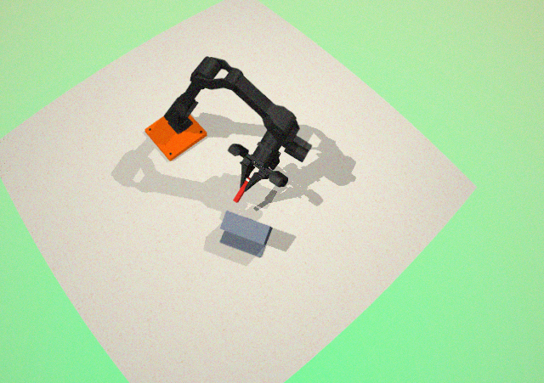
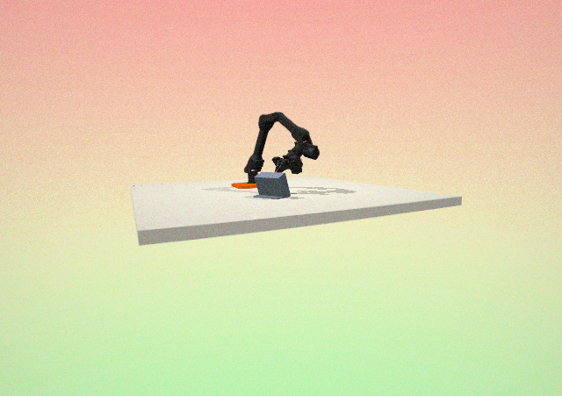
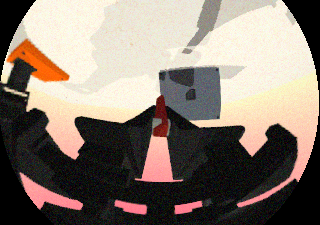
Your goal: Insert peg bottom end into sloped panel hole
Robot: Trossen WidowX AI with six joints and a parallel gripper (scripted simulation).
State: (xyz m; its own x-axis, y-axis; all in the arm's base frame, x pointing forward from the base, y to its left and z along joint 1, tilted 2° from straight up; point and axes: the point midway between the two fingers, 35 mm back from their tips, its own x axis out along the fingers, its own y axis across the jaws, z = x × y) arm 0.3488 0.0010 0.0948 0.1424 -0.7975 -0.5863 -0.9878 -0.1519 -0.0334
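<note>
The grey sloped panel lies 80 mm ahead of my gripper tip, 60 mm to the right of it and 50 mm below it. From my gripper tip the other things lie so: red peg: 10 mm to the left, 10 mm above.
</note>
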